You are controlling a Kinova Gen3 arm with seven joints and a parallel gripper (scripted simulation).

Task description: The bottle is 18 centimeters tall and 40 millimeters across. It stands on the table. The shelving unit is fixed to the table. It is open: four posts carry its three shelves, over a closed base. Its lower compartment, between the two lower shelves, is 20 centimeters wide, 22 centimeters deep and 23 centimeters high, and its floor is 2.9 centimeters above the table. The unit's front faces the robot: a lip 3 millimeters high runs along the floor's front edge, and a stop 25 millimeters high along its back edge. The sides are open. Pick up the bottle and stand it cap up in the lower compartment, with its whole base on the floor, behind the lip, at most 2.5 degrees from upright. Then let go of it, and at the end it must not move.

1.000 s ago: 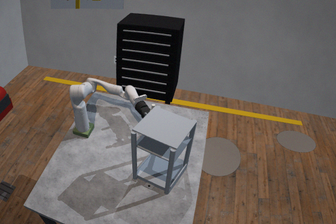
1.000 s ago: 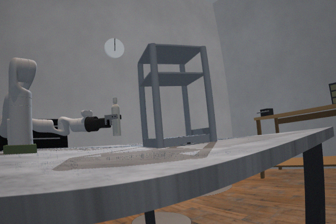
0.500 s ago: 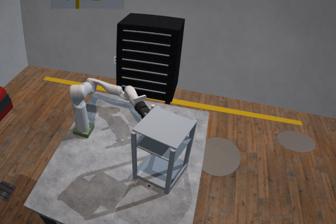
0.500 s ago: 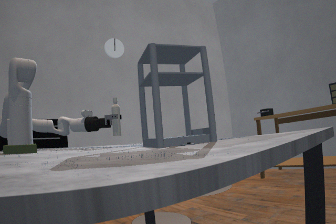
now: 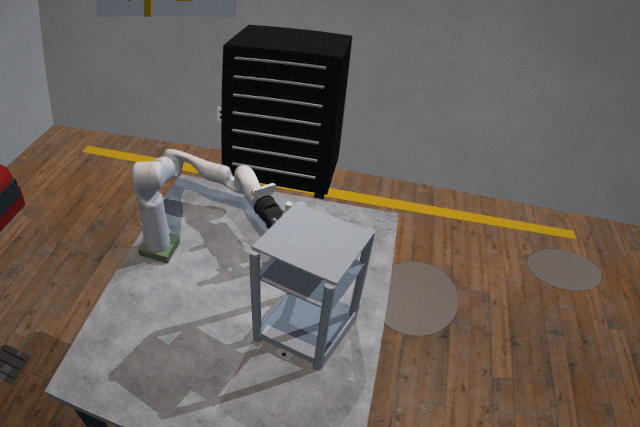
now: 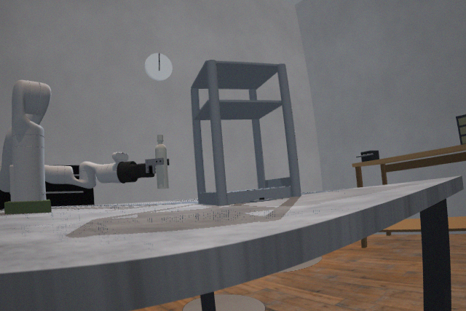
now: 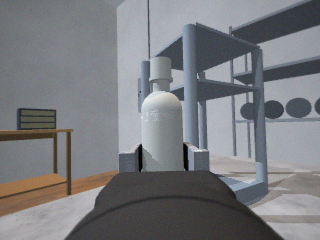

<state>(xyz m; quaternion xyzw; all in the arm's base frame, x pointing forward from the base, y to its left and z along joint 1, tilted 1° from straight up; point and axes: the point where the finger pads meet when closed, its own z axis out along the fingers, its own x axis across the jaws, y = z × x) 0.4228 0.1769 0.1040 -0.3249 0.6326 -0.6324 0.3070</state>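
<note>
Now: hand 180 mm short of the grey shelving unit, 260 mm to the left of it and 40 mm below it. Round my hand: bottle 30 mm above.
</note>
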